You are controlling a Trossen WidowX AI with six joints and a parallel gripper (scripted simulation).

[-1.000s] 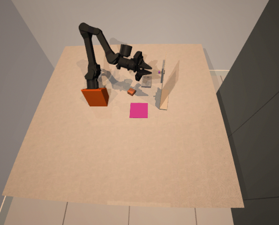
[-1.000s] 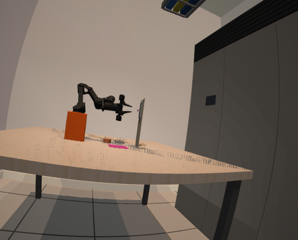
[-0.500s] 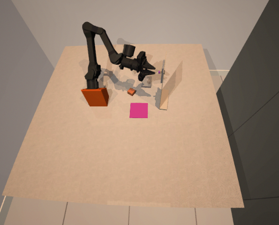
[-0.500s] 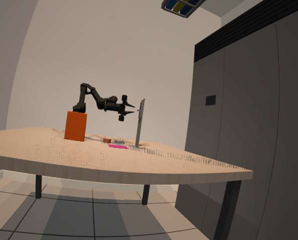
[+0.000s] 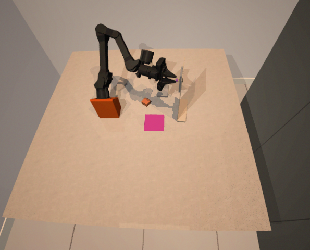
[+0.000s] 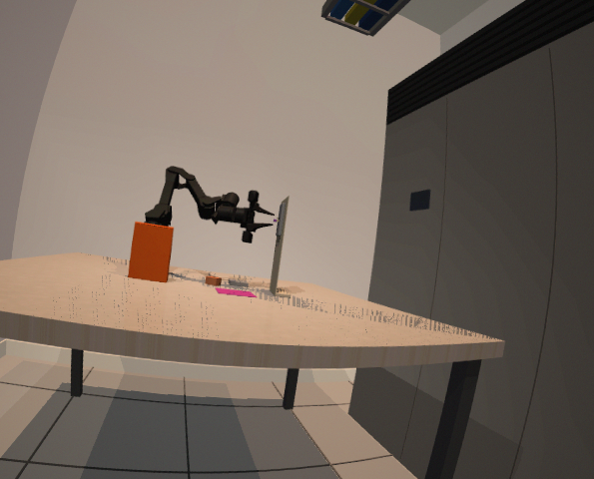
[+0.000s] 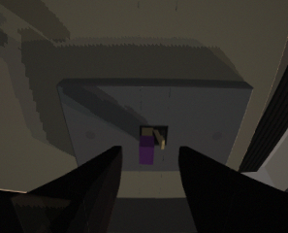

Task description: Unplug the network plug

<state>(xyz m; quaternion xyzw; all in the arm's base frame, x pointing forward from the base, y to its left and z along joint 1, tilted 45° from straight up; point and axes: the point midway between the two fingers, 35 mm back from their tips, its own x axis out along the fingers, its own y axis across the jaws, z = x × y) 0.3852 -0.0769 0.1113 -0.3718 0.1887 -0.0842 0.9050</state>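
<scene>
My gripper tip is now 20 mm short of the plug. Also, from my gripper tip: small grey frame-like piece: 70 mm behind, 160 mm to the left, 250 mm below; then marked square: 120 mm behind, 100 mm to the right, 260 mm below; then upright grey panel: 40 mm ahead, 10 mm to the right, 100 mm below.
</scene>
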